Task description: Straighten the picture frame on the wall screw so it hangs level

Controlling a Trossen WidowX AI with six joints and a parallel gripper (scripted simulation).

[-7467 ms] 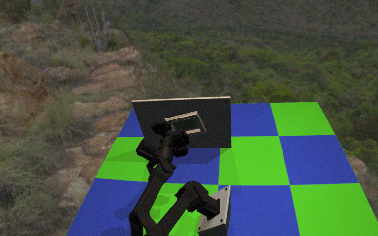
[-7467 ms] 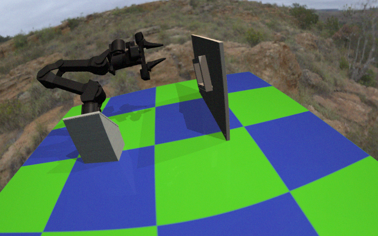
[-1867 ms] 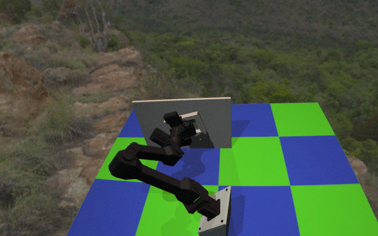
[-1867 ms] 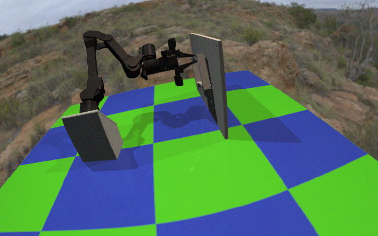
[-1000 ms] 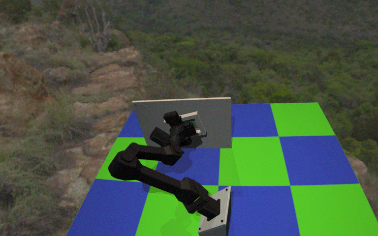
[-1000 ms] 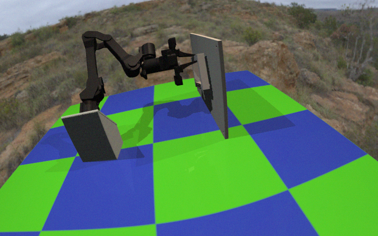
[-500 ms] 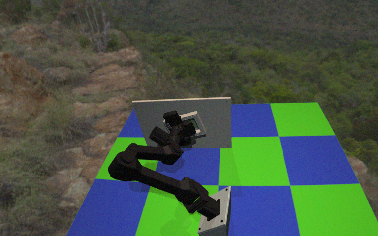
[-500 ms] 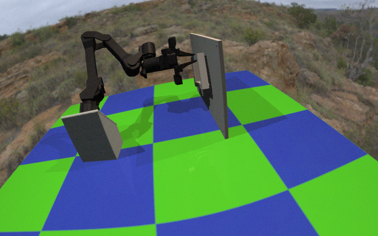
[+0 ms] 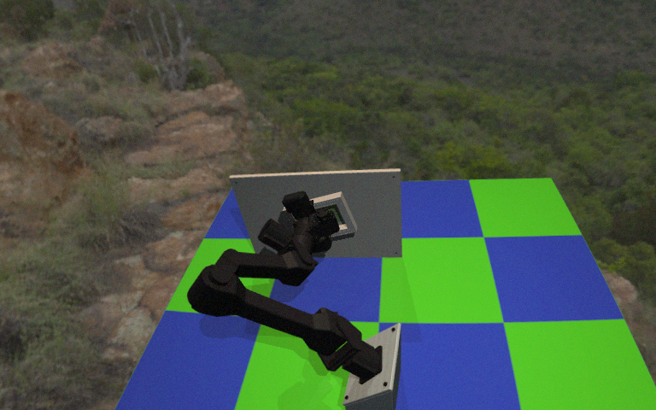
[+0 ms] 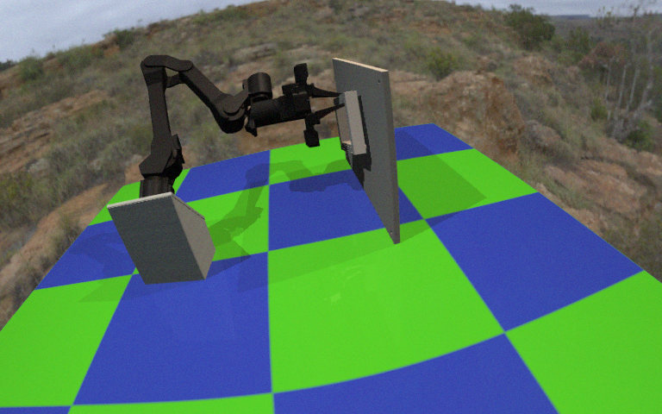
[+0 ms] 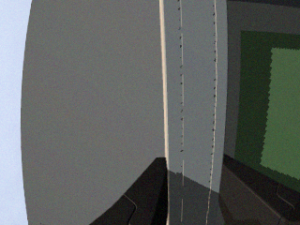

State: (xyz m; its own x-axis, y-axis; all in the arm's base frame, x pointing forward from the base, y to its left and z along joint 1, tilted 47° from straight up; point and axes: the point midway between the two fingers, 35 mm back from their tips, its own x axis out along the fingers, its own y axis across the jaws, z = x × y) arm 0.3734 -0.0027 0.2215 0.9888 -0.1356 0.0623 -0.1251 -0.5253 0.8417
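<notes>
Right now the picture frame is 10 mm ahead of my gripper tip, 10 mm to the right of it and 50 mm below it. Also, from my gripper tip: wall panel 20 mm ahead, 70 mm below.
</notes>
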